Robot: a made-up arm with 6 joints.
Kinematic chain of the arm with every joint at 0, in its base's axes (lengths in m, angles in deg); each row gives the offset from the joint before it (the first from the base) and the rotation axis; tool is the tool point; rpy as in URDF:
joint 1: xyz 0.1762 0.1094 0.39 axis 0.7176 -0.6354 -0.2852
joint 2: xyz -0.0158 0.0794 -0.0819 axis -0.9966 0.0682 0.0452
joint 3: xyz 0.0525 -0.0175 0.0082 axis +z
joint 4: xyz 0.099 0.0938 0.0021 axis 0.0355 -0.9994 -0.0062
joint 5: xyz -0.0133 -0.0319 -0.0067 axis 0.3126 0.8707 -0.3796
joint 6: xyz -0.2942 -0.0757 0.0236 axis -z
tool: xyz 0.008 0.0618 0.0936 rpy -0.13 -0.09 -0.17
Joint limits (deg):
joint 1: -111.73..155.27
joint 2: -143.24..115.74
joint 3: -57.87..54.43
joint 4: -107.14..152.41
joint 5: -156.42..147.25
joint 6: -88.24..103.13
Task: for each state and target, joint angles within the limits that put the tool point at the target. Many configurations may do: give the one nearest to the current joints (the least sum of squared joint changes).
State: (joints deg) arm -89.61 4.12 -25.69 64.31 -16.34 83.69
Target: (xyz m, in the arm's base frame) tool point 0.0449 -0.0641 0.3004
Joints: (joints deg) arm -53.63 27.32 -14.24 54.39 -21.14 85.38
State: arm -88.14 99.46 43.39 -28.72 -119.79 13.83
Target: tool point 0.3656 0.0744 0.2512
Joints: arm -80.83 99.07 43.50 -19.79 -131.58 5.49
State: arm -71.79 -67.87 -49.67 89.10 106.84 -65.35
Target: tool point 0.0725 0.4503 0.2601
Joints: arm -27.38 -88.48 -29.75 117.20 59.07 -88.24
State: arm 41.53 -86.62 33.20 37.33 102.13 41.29
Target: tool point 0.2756 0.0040 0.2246
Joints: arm 43.10 -91.00 32.67 36.20 105.70 41.72
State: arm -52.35 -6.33 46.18 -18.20 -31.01 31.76
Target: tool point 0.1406 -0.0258 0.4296
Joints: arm -56.24 -12.00 53.43 -12.57 -38.15 27.78
